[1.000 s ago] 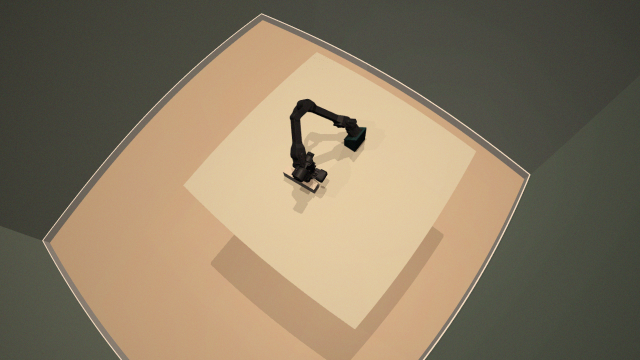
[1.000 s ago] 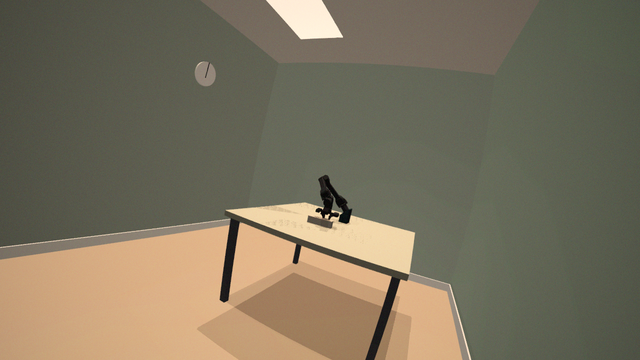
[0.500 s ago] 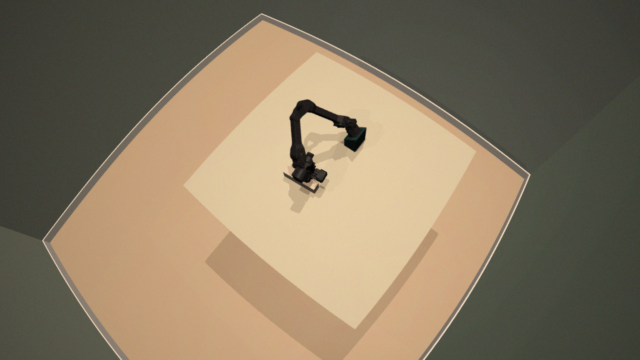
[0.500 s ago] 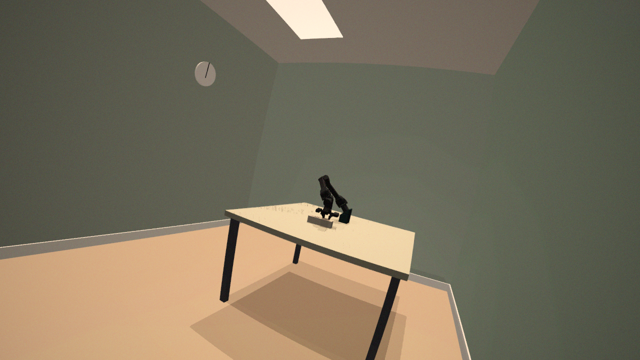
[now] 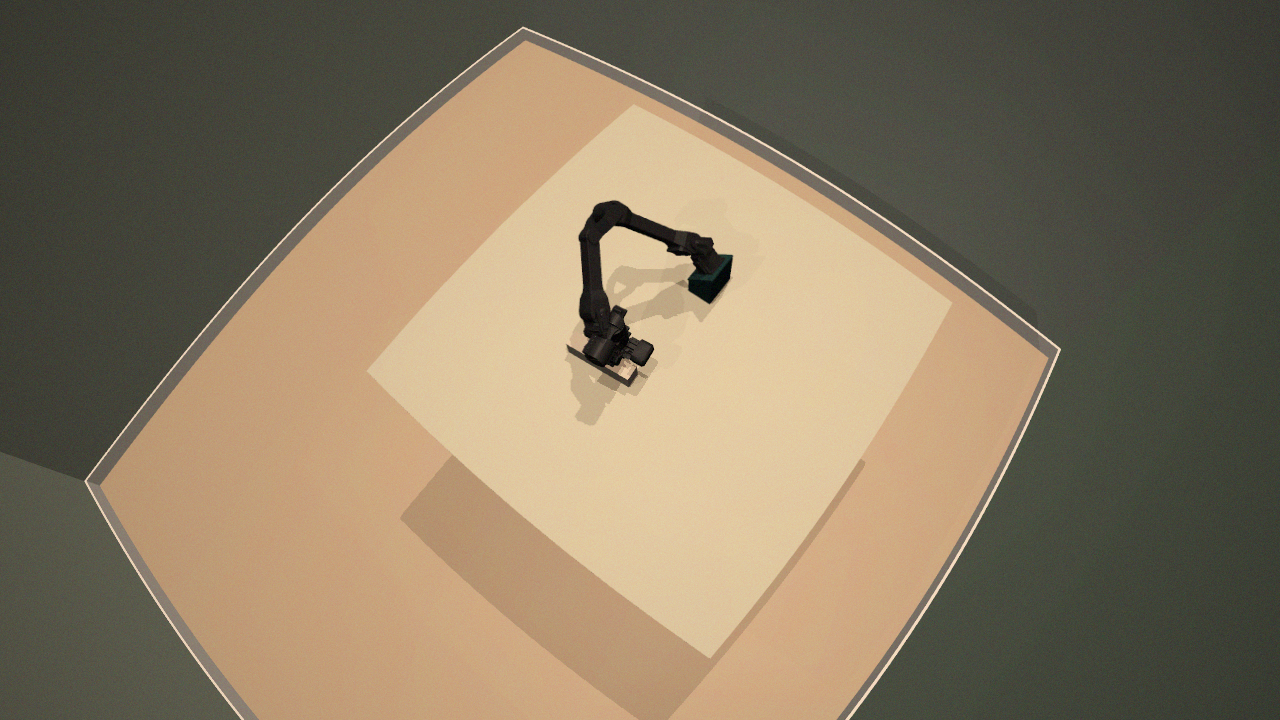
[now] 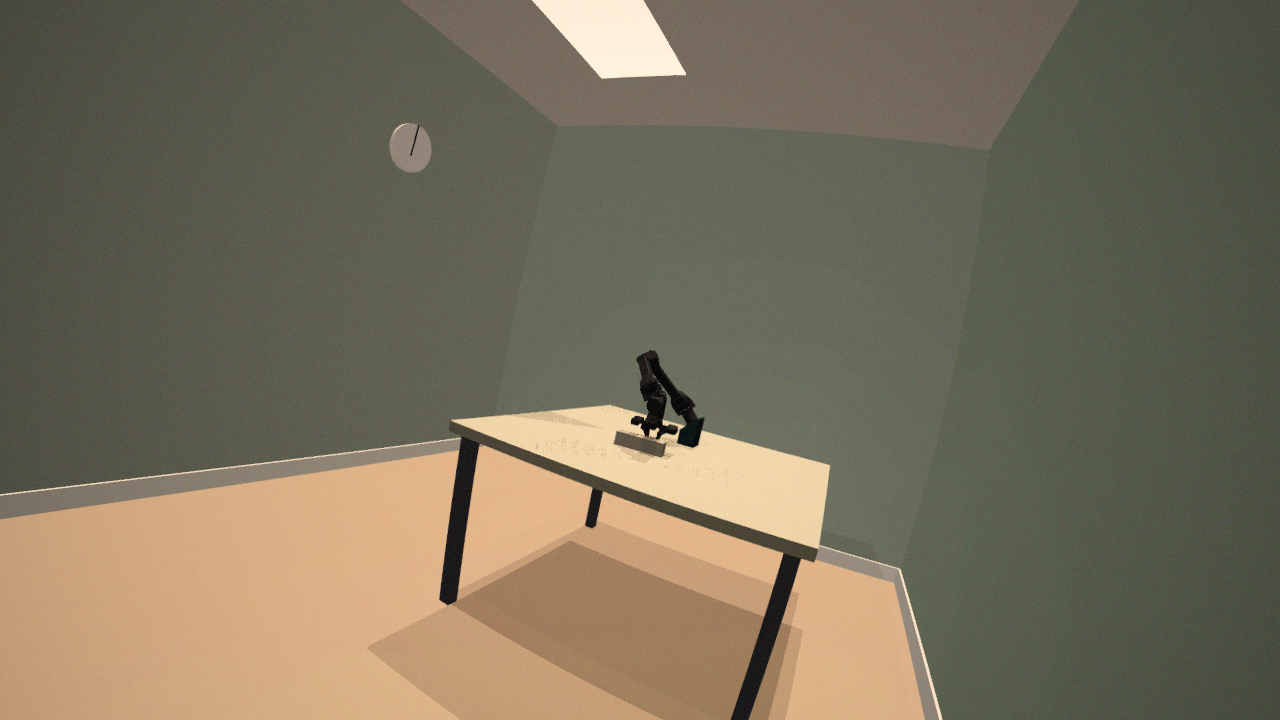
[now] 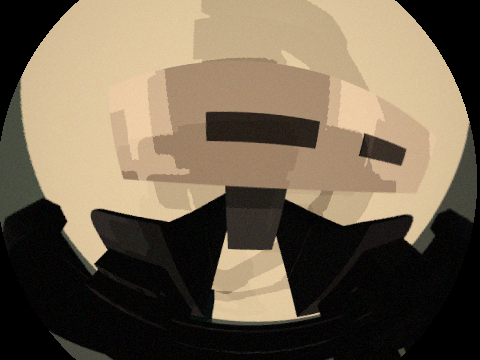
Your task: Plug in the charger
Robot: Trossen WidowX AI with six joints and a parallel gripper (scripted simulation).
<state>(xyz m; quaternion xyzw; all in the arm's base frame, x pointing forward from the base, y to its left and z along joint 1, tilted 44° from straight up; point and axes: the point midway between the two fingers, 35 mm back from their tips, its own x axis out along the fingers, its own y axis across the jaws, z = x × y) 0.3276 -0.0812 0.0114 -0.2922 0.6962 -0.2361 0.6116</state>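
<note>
The two-prong charger is 20 mm ahead of my gripper tip and 10 mm above it.
</note>
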